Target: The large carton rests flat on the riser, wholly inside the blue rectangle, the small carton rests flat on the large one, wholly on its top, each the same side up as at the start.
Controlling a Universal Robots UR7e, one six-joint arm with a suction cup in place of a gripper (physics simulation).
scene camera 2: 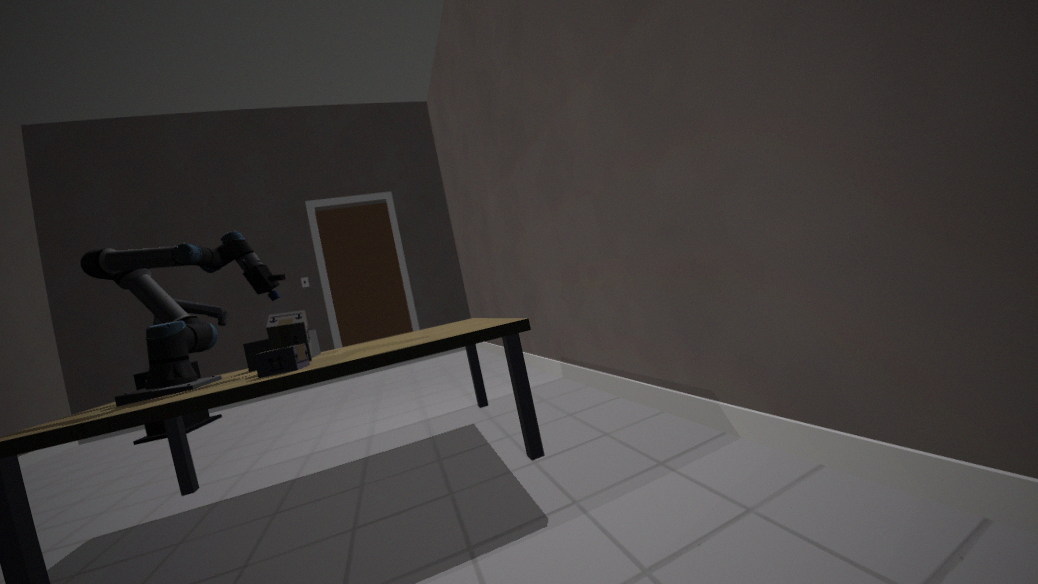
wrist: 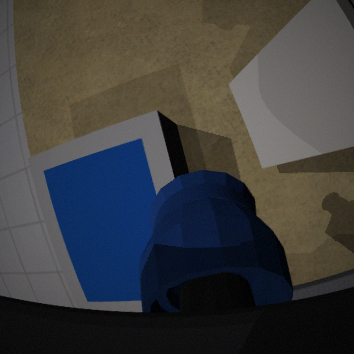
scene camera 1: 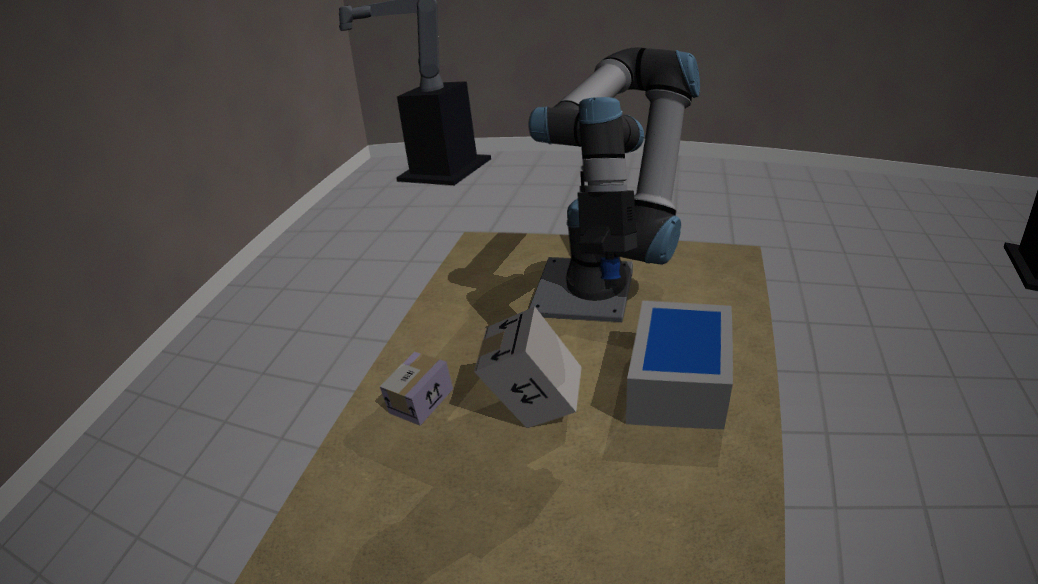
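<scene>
The large carton (scene camera 1: pixel 528 377) (scene camera 2: pixel 287 331) (wrist: pixel 305 95) is steeply tilted on a lower edge or corner above the table, between the small carton and the riser. Its arrows point left and slightly down in scene camera 1. The small carton (scene camera 1: pixel 417 390) (scene camera 2: pixel 277 361) sits on the table at the left, arrows up. The grey riser (scene camera 1: pixel 678 400) (wrist: pixel 95 144) stands at the right, its blue rectangle (scene camera 1: pixel 682 339) (wrist: pixel 100 220) bare. My suction gripper (scene camera 1: pixel 611 270) (scene camera 2: pixel 273 295) (wrist: pixel 204 182) is open and holds nothing. It hangs above the table, near the riser and apart from the large carton.
The arm's base plate (scene camera 1: pixel 580 308) is bolted on the table (scene camera 1: pixel 653 508) behind the cartons. Another arm on a black pedestal (scene camera 1: pixel 437 130) stands on the floor at the back left. A brown door (scene camera 2: pixel 365 268) is in the far wall.
</scene>
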